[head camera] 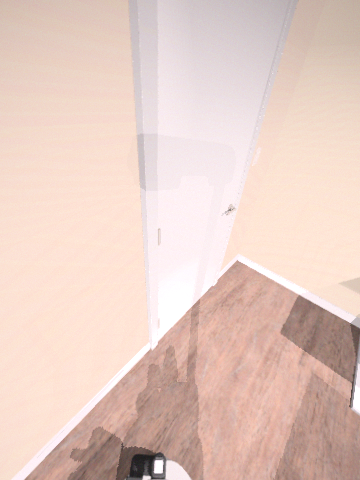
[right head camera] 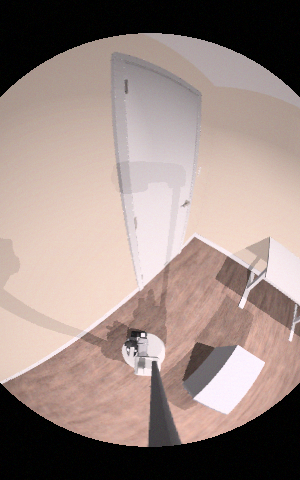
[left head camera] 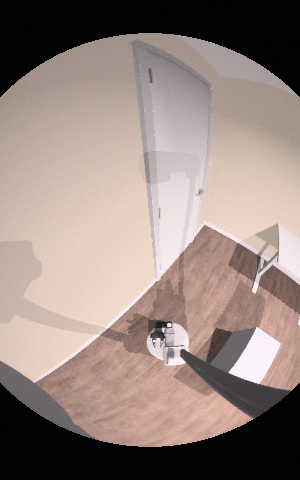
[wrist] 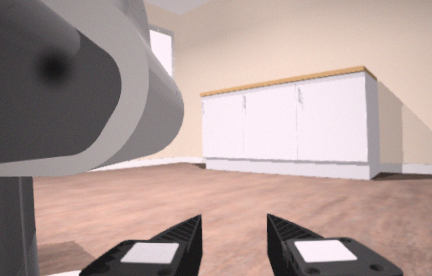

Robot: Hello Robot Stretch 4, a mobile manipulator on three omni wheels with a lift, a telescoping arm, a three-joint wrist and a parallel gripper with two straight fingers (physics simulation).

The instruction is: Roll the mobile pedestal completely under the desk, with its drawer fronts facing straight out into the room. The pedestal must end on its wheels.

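The white pedestal point(left head camera: 255, 354) point(right head camera: 231, 379) stands upright on the floor to the right of the robot's base, out in front of the desk and not under it. A plain grey side faces the base; drawer fronts and wheels cannot be made out. The dark mast covers its near part in the left head view. The white desk point(left head camera: 292, 252) point(right head camera: 286, 276) stands against the far right wall, cut by the image edge; some of its legs show. My gripper point(wrist: 234, 233) point(left head camera: 157, 343) is open, with nothing between its fingers, above the base and apart from the pedestal.
A white door point(head camera: 195, 150) point(left head camera: 180, 150) point(right head camera: 160, 150) stands in the wall ahead, left of the room corner. The left wall runs close beside the base point(left head camera: 176, 341) point(right head camera: 158, 345). In the wrist view, a long white cabinet point(wrist: 285, 125) with a wooden top stands across the floor.
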